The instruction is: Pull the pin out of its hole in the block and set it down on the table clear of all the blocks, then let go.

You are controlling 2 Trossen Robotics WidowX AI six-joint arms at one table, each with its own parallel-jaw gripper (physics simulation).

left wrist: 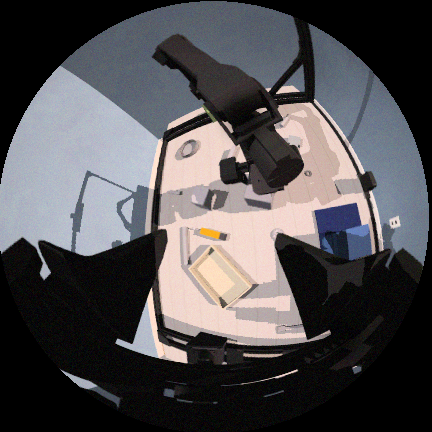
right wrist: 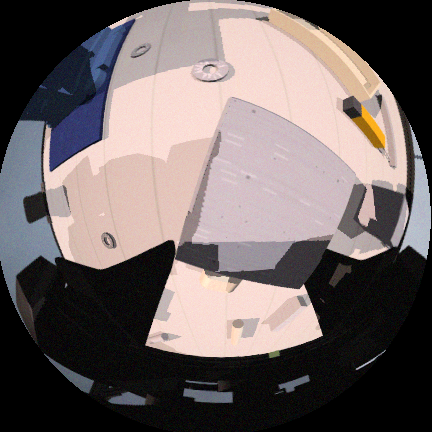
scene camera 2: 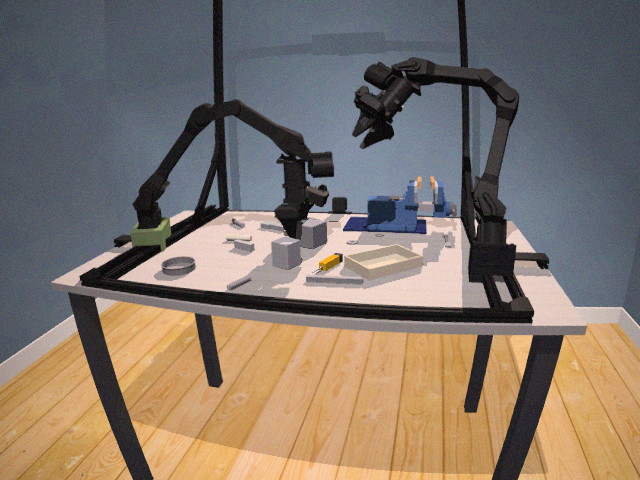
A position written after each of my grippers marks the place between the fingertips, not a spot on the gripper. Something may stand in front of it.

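Note:
Cream tray (scene camera 2: 375, 263) (left wrist: 224, 283), in sight. My left gripper (scene camera 2: 357, 142) (left wrist: 222, 237), visible. My right gripper (scene camera 2: 298, 235) (left wrist: 263, 180) (right wrist: 234, 245), visible too.

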